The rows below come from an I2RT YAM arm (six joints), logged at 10 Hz.
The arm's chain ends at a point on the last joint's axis. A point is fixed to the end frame.
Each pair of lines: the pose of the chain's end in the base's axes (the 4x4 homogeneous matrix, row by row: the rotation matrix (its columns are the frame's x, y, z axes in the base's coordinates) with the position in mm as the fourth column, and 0 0 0 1 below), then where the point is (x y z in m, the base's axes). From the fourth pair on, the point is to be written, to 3 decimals.
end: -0.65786, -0.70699, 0.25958, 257.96; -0.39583, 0.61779, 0.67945, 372.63; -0.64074, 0.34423, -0.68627, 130.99; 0, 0, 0, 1
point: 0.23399 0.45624 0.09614
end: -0.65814, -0.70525, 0.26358, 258.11; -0.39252, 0.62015, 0.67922, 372.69; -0.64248, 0.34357, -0.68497, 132.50; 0, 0, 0, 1
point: 0.23454 0.45643 0.09770
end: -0.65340, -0.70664, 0.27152, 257.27; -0.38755, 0.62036, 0.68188, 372.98; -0.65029, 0.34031, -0.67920, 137.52; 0, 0, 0, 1
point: 0.23424 0.45695 0.10293
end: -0.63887, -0.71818, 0.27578, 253.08; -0.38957, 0.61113, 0.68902, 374.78; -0.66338, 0.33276, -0.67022, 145.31; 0, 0, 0, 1
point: 0.230 0.459 0.111
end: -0.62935, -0.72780, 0.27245, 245.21; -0.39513, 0.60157, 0.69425, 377.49; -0.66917, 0.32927, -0.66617, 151.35; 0, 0, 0, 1
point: 0.221 0.461 0.117
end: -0.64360, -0.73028, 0.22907, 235.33; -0.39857, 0.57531, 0.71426, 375.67; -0.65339, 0.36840, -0.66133, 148.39; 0, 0, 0, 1
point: 0.208 0.459 0.117
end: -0.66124, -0.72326, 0.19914, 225.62; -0.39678, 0.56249, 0.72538, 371.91; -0.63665, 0.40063, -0.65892, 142.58; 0, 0, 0, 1
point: 0.196 0.456 0.113
